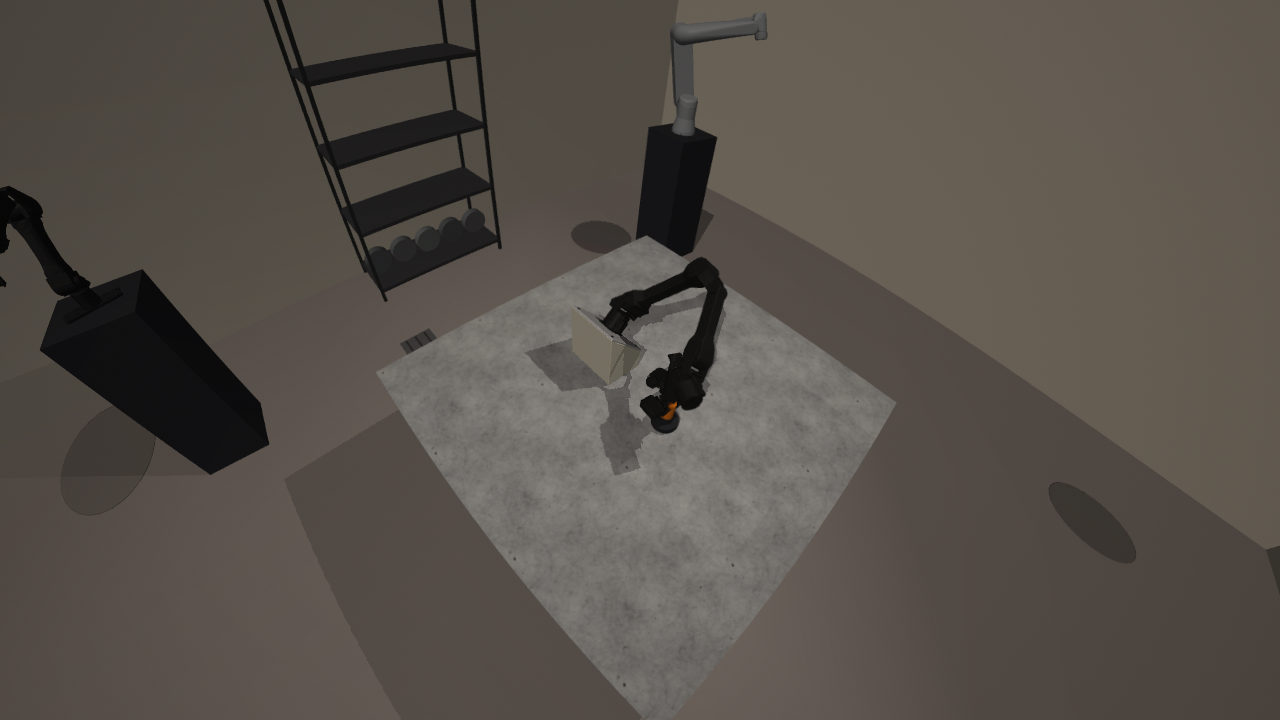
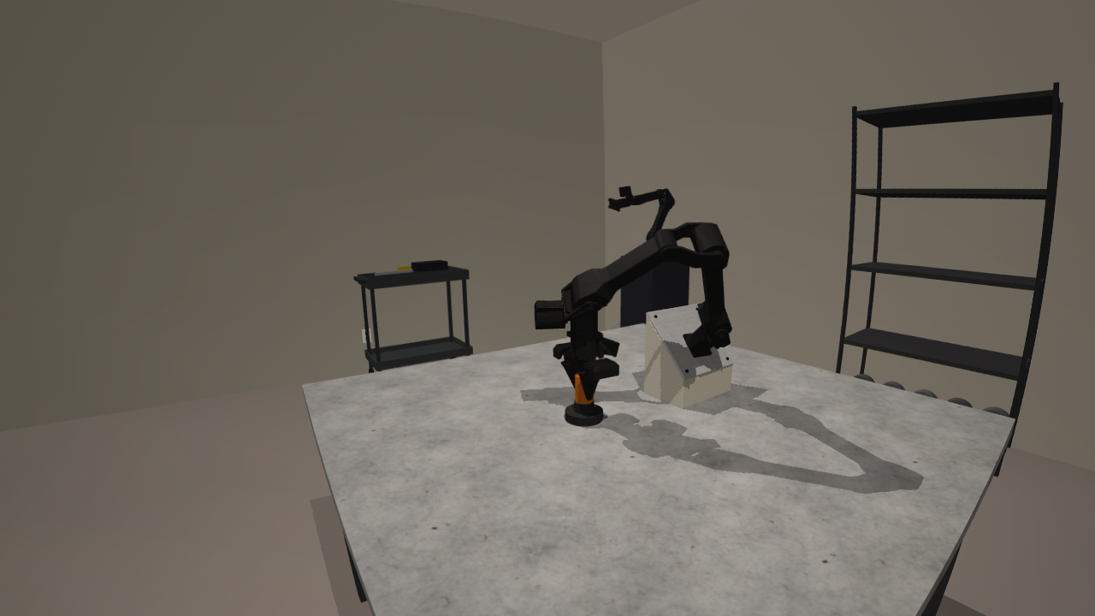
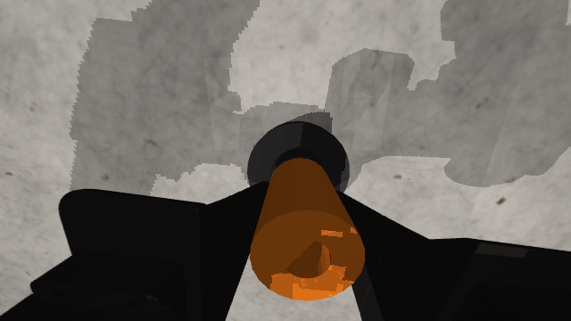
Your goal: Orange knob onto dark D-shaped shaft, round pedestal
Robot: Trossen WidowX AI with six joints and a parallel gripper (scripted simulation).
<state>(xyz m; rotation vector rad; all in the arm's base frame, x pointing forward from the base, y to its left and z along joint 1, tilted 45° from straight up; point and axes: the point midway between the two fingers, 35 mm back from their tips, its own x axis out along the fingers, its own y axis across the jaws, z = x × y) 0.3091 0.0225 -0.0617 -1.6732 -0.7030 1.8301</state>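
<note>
Now: the orange knob 20 mm above my gripper tip. The rest, counted from my gripper tip: dark round pedestal: 20 mm below.
</note>
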